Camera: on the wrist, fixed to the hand. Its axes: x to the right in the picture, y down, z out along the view.
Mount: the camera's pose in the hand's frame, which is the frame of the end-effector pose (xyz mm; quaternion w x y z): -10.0 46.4 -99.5 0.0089 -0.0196 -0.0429 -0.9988
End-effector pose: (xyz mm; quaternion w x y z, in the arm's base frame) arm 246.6 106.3 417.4 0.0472 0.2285 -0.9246 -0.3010
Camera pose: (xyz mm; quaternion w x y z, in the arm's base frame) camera 259.6 90.7 525.8 0.3354 -0.9118 -0.2239 0.0778
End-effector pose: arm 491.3 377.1 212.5 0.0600 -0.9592 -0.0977 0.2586
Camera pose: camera 540.6 323.3 295.1 0.2358 0.0990 -0.9666 -0.0184
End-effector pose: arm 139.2 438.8 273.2 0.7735 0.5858 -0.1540 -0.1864
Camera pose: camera 180.8 539.3 291.2 0.1744 -0.1359 -0.5542 0.8024
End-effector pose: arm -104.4 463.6 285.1 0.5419 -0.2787 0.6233 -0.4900
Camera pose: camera -187.7 520.0 240.0 0.4633 0.6567 0.2865 0.5215
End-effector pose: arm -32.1 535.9 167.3 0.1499 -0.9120 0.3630 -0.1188
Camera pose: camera -100.6 492.2 241.8 0.1196 0.3787 0.9118 0.1045
